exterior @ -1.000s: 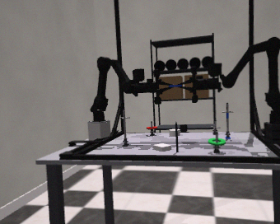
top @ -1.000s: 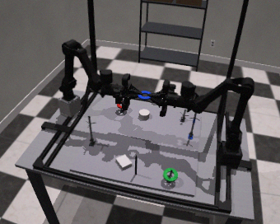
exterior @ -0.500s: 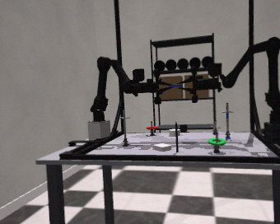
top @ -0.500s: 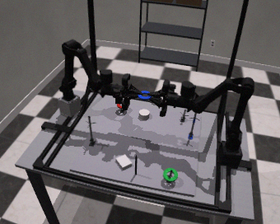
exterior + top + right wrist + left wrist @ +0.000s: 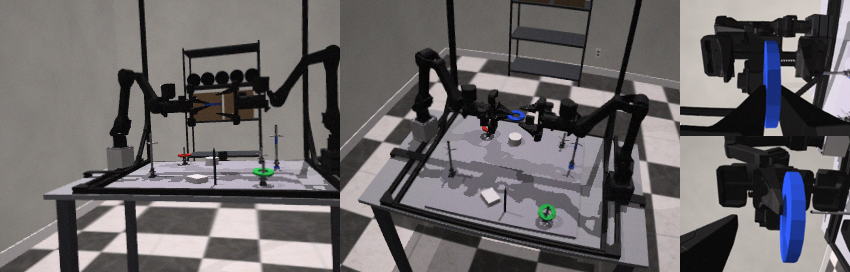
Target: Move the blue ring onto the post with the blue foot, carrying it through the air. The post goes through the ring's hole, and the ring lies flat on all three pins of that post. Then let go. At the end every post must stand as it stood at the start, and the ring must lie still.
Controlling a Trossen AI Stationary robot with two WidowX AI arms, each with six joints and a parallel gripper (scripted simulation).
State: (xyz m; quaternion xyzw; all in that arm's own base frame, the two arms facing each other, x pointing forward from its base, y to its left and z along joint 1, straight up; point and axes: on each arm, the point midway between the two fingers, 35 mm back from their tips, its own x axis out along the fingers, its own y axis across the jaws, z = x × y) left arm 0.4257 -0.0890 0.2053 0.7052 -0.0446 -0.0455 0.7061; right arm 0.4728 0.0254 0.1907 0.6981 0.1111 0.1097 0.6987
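My left gripper is now 50 mm to the left of the blue ring and 10 mm short of it. Round my left hand: white block: 290 mm below, 210 mm ahead, 70 mm to the right.
My right hand is 4 cm to the right of the blue ring and 1 cm past it. From my right hand the other things lie so: white block: 29 cm below, 20 cm ahead, 3 cm to the left.
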